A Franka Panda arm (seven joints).
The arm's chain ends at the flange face. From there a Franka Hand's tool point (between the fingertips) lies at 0.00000 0.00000 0.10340 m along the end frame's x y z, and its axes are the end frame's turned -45 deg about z.
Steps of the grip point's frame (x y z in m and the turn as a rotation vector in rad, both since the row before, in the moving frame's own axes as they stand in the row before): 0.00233 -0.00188 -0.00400 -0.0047 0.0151 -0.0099; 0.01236 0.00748 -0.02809 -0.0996 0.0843 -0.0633; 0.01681 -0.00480 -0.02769 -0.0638 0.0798 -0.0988; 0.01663 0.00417 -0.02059 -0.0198 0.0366 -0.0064; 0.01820 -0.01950 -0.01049 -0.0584 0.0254 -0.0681; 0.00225 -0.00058 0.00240 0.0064 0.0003 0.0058; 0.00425 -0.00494 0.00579 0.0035 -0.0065 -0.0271
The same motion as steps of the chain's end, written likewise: -0.00113 -0.00221 -0.00399 0.0074 0.0140 -0.0099; 0.00059 -0.00414 -0.02721 -0.0108 0.1300 -0.0633; -0.00191 -0.01360 -0.02715 0.0113 0.1015 -0.0988; 0.01059 -0.00757 -0.02050 0.0119 0.0399 -0.0064; -0.00712 -0.02886 -0.01028 -0.0233 0.0593 -0.0681; 0.00163 -0.00151 0.00240 0.0047 -0.0043 0.0058; 0.00024 -0.00673 0.00579 -0.0021 -0.0071 -0.0271
